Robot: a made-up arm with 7 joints.
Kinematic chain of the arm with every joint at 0, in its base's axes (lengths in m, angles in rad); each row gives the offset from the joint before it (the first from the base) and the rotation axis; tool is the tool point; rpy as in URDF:
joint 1: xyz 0 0 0.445 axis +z
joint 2: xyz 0 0 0 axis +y
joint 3: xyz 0 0 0.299 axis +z
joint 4: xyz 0.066 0 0 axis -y
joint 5: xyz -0.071 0 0.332 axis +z
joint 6: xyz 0 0 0 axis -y
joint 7: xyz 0.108 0 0 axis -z
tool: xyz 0 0 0 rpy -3.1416 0 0
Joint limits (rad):
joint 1: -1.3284..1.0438
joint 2: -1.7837..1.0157
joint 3: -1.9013..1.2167
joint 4: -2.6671..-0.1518
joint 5: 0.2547..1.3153
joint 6: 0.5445..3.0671
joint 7: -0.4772..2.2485
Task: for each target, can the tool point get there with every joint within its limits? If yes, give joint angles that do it. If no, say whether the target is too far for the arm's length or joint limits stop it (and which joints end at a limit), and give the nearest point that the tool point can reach.
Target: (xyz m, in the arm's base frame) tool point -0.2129 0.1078 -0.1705
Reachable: no: joint limits stop it (at a limit: joint 1, joint 2, joint 4, joint 5) | nearest point -0.0634 0.1796 0.1517 | short by 0.362 m
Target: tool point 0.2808 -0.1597 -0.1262
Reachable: no: joint limits stop it (at a limit: joint 2, joint 5) | nearest point 0.2708 -0.1540 0.0997 | short by 0.226 m
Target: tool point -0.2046 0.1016 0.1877
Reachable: no: joint limits stop it (at a limit: joint 1, joint 2, joint 4, joint 5) | nearest point -0.1658 0.1512 0.2357 | short by 0.079 m
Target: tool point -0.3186 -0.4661 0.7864
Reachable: yes | joints 0.1358 -1.1736 -1.0377 -1.3824 1.0729 2.3674 1.1079
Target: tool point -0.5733 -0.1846 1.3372
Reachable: no: too far | nearest point -0.4013 -0.1292 1.0696 | short by 0.323 m
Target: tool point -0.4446 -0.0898 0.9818
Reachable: yes | joints -1.0384 -0.2466 -1.6059 -1.1052 0.5749 1.5321 -0.1039
